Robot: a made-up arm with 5 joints.
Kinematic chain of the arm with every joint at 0, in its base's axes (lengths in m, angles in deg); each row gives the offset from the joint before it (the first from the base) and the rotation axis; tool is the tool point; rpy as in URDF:
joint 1: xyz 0.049 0 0.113 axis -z
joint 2: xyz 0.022 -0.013 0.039 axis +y
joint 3: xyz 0.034 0 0.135 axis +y
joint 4: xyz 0.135 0 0.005 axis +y
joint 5: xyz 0.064 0.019 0 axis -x
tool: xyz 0 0 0 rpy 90 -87.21 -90
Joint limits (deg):
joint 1: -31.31..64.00
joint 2: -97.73..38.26
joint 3: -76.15..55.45
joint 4: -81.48..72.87
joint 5: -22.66..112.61
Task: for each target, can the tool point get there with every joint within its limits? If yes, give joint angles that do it. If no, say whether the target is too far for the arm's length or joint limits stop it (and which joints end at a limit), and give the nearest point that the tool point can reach.
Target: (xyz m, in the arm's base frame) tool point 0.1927 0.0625 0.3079
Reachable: yes | joints -21.30 -39.10 25.11 20.96 68.41
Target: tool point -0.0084 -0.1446 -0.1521
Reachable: no: joint limits stop it (at a limit: joint 1, joint 2, joint 3) | nearest point 0.1081 -0.1076 0.0382 | short by 0.226 m
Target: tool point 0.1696 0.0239 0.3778
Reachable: yes | joints -8.39 -43.38 16.94 -11.91 28.30
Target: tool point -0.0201 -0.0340 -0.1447
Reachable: no: joint limits stop it (at a limit: joint 1, joint 2, joint 3) | nearest point 0.0978 -0.0864 0.0451 | short by 0.230 m
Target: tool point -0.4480 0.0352 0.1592
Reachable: no: too far | nearest point -0.2652 0.0223 0.1724 | short by 0.184 m
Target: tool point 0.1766 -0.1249 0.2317
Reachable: yes | joints 46.32 -21.47 26.97 46.50 34.68
